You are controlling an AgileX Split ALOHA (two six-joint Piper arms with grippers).
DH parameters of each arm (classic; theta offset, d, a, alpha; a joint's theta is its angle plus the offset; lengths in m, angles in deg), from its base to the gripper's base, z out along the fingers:
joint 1: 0 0.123 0 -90
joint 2: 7.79 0 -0.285 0
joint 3: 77.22 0 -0.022 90
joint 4: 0 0.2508 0 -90
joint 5: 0 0 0.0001 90
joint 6: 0 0.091 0 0
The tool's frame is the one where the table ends.
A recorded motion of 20 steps. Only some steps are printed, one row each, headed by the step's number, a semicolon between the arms.
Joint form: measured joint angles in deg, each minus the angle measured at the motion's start. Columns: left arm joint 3, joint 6, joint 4, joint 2, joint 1, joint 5; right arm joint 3, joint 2, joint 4, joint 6, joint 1, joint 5.
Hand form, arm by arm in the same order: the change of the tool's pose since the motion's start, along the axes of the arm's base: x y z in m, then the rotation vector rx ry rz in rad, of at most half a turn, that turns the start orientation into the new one. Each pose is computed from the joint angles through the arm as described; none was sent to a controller.
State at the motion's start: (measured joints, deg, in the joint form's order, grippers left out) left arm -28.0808 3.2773 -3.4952 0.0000 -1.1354 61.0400; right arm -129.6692 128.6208 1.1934 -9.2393 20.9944 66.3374
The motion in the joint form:
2: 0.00 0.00 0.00 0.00 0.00 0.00; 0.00 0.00 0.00 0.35 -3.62 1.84
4: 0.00 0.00 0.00 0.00 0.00 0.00; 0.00 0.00 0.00 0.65 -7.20 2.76
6: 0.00 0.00 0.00 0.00 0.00 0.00; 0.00 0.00 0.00 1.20 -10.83 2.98
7: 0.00 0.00 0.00 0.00 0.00 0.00; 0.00 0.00 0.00 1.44 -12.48 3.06
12: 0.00 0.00 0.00 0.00 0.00 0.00; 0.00 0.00 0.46 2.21 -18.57 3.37
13: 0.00 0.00 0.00 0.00 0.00 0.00; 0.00 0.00 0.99 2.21 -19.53 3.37
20: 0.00 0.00 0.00 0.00 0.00 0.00; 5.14 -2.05 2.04 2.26 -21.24 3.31
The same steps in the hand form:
2: 0.0000 0.0000 0.0000 0.0000 0.0000 0.0000; 0.0080 -0.0304 -0.0014 -0.0079 0.0314 -0.0679
4: 0.0000 0.0000 0.0000 0.0000 0.0000 0.0000; 0.0152 -0.0606 -0.0021 -0.0094 0.0478 -0.1346
6: 0.0000 0.0000 0.0000 0.0000 0.0000 0.0000; 0.0215 -0.0912 -0.0022 -0.0047 0.0532 -0.2064
7: 0.0000 0.0000 0.0000 0.0000 0.0000 0.0000; 0.0237 -0.1053 -0.0023 -0.0024 0.0552 -0.2388
12: 0.0000 0.0000 0.0000 0.0000 0.0000 0.0000; 0.0284 -0.1569 -0.0025 0.0134 0.0640 -0.3557
13: 0.0000 0.0000 0.0000 0.0000 0.0000 0.0000; 0.0287 -0.1644 -0.0025 0.0229 0.0659 -0.3712
20: 0.0000 0.0000 0.0000 0.0000 0.0000 0.0000; 0.0197 -0.1775 -0.0105 0.0319 0.1215 -0.4005

